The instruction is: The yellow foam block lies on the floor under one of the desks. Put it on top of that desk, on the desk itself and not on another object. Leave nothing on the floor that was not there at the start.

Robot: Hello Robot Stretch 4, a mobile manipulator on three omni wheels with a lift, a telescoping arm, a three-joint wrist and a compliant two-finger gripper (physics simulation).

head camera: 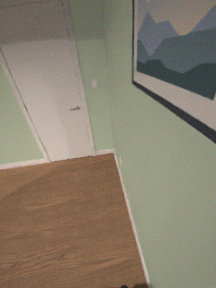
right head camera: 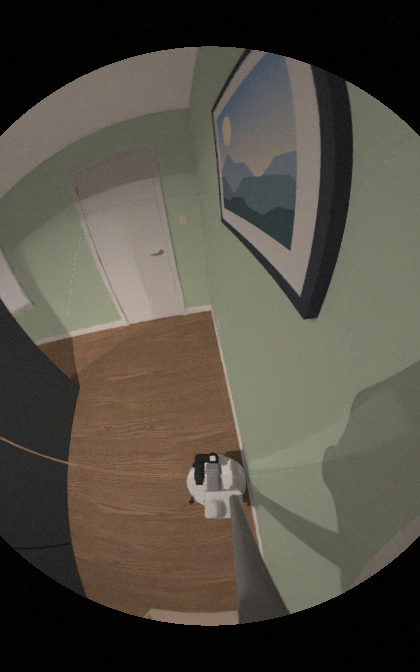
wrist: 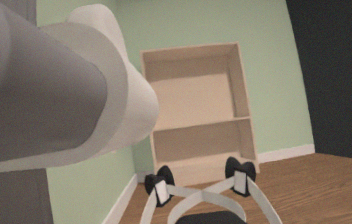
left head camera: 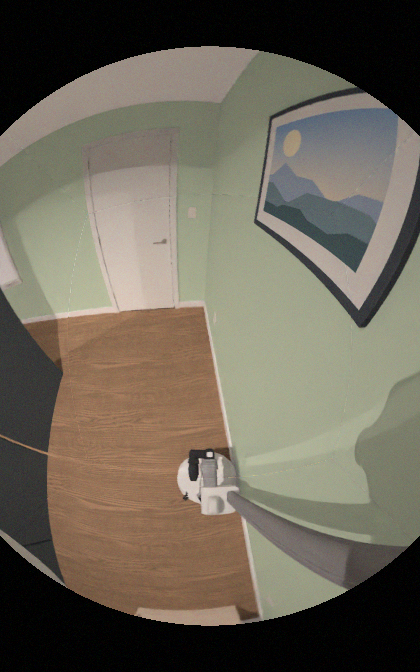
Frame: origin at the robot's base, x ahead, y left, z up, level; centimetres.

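Where they show: gripper, fingertip midpoint: [right head camera: 198, 504] [wrist: 199, 174].
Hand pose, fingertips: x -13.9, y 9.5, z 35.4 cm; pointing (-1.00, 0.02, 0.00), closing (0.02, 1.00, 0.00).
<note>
After its pixels a point has its place.
My gripper [wrist: 199, 174] @(x -13.9, y 9.5, z 35.4 cm) is open in the wrist view, its two black fingertips apart with no object between them. The wooden shelf and the floor show behind the fingertips. The yellow foam block does not show in these views, and neither does a desk.
A green wall with a framed mountain picture [head camera: 175, 45] @(x 44.7, y -15.9, z 152.4 cm) [left head camera: 320, 200] [right head camera: 260, 175] @(x 40.9, y -16.3, z 154.1 cm) runs close on the right. A white door [head camera: 55, 100] @(x 189.1, y 72.1, z 104.1 cm) [left head camera: 132, 235] [right head camera: 130, 250] @(x 188.7, y 75.7, z 98.8 cm) is ahead. Dark panels [left head camera: 22, 425] [right head camera: 30, 450] [wrist: 325, 75] stand at the left. A pale open shelf [wrist: 200, 123] @(x -149.4, y 19.6, z 41.8 cm) stands against a wall.
</note>
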